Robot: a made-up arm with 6 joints.
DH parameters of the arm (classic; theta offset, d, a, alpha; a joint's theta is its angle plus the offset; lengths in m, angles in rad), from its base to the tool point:
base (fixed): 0 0.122 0 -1.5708
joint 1: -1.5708 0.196 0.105 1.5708
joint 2: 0 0.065 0.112 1.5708
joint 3: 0 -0.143 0.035 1.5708
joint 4: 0 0.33 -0.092 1.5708
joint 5: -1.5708 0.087 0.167 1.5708
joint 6: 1.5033 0 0.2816 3.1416
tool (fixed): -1.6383 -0.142 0 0
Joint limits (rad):
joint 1: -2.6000..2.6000
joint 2: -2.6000..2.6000
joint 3: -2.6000..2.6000
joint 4: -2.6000..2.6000
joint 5: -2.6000..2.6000
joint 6: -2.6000..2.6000
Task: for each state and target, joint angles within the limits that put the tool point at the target. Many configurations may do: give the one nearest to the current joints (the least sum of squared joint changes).
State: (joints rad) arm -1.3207 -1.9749 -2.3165 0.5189 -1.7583 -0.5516
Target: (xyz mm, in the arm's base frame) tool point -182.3 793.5 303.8
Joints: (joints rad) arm -1.0947 -1.1757 -1.9365 1.2781 -2.1679 0.2153
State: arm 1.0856 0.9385 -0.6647 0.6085 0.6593 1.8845
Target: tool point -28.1 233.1 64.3
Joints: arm 1.0123 0.4787 -0.5086 0.4425 1.2868 2.4427
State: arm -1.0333 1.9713 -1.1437 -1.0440 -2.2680 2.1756
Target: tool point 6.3 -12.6 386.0
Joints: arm -1.2218 2.0786 -1.0543 -0.9382 -2.3026 2.3343
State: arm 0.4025 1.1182 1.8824 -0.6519 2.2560 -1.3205
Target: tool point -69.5 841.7 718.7
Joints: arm 0.7097 0.5855 1.7650 -0.4966 2.3884 -1.5038
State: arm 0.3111 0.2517 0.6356 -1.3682 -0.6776 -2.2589
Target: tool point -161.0 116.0 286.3
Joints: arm -0.1229 0.2035 0.6554 -1.3039 -0.0066 -1.9431
